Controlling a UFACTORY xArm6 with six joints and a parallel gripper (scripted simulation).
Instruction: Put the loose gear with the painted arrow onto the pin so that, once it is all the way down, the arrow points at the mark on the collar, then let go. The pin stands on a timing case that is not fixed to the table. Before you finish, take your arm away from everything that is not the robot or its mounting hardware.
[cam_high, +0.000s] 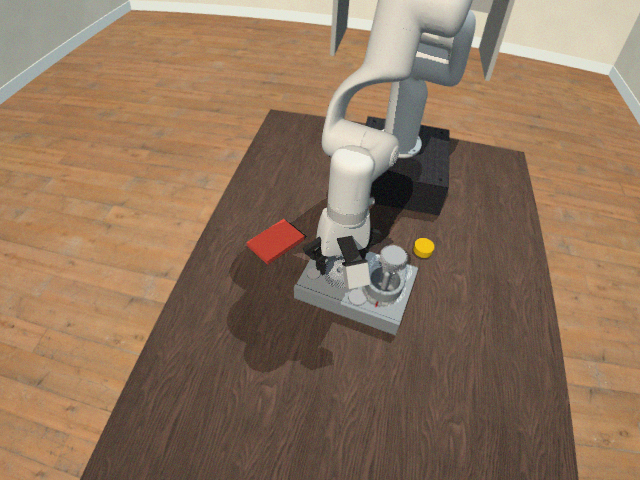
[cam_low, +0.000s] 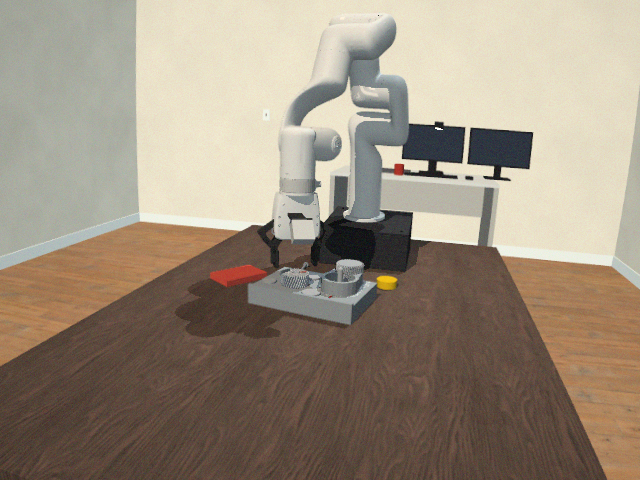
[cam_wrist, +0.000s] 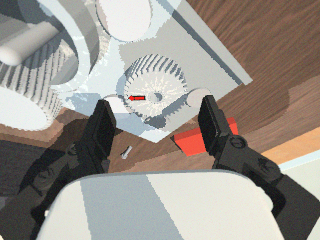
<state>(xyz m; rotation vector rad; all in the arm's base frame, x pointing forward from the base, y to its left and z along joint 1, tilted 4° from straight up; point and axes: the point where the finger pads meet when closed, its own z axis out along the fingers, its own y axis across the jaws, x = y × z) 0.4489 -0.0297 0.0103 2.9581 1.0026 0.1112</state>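
The gear is 4 cm below my hand. The rest, counted from my hand: yellow disc: 19 cm behind, 17 cm to the left, 8 cm below; screw: 23 cm behind, 9 cm below, 7 cm to the right; flat red block: 19 cm to the right, 8 cm below, 7 cm behind.
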